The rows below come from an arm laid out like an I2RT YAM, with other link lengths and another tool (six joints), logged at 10 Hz.
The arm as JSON. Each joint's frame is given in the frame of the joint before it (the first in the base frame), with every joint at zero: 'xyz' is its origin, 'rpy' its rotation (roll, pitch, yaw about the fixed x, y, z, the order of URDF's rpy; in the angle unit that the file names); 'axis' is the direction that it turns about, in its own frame. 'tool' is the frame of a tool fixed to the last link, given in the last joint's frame.
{
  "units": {
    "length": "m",
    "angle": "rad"
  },
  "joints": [
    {
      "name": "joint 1",
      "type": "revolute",
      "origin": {
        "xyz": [
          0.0,
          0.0,
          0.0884
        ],
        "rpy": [
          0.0,
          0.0,
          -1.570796
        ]
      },
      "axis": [
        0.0,
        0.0,
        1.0
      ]
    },
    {
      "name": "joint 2",
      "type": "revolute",
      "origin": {
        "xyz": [
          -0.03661,
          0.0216,
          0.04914
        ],
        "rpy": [
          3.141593,
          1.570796,
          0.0
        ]
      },
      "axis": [
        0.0,
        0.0,
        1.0
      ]
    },
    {
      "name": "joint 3",
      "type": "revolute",
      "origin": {
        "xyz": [
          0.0,
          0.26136,
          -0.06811
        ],
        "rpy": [
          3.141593,
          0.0,
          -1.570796
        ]
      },
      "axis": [
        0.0,
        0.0,
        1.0
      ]
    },
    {
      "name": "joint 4",
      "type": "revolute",
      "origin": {
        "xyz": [
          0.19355,
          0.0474,
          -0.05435
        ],
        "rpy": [
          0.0,
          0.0,
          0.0
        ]
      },
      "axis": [
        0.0,
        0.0,
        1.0
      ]
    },
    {
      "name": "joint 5",
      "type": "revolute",
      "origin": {
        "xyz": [
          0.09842,
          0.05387,
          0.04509
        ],
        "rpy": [
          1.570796,
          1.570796,
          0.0
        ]
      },
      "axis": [
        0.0,
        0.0,
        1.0
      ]
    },
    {
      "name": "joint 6",
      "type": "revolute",
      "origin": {
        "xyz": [
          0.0,
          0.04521,
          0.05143
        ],
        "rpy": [
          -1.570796,
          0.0,
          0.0
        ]
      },
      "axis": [
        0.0,
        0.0,
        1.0
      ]
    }
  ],
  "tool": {
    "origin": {
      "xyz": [
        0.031,
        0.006,
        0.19
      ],
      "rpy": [
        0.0,
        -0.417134,
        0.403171
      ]
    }
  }
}
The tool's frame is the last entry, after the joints.
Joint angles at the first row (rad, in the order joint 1, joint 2, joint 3, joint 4, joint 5, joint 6):
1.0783, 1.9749, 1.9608, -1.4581, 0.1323, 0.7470
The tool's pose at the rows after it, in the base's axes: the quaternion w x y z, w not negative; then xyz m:
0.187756 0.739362 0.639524 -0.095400 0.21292 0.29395 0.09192
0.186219 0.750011 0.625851 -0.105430 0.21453 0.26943 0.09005
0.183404 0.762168 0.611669 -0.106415 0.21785 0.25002 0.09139
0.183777 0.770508 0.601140 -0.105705 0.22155 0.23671 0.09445
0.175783 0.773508 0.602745 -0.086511 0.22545 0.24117 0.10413
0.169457 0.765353 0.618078 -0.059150 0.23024 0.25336 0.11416
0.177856 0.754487 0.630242 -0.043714 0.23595 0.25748 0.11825
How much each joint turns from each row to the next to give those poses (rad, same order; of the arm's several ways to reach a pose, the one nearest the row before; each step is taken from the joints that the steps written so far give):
-0.0375, -0.0572, -0.0855, 0.0127, 0.0019, -0.0034
-0.0433, -0.0627, -0.0945, 0.0196, -0.0038, -0.0052
-0.0410, -0.0599, -0.0746, 0.0204, -0.0005, -0.0036
-0.0301, -0.0361, -0.0321, 0.0018, 0.0048, -0.0046
-0.0076, -0.0262, 0.0042, 0.0125, -0.0074, -0.0112
0.0008, -0.0145, 0.0135, 0.0278, -0.0099, -0.0405
-0.0002, -0.0011, 0.0088, 0.0158, 0.0125, -0.0420

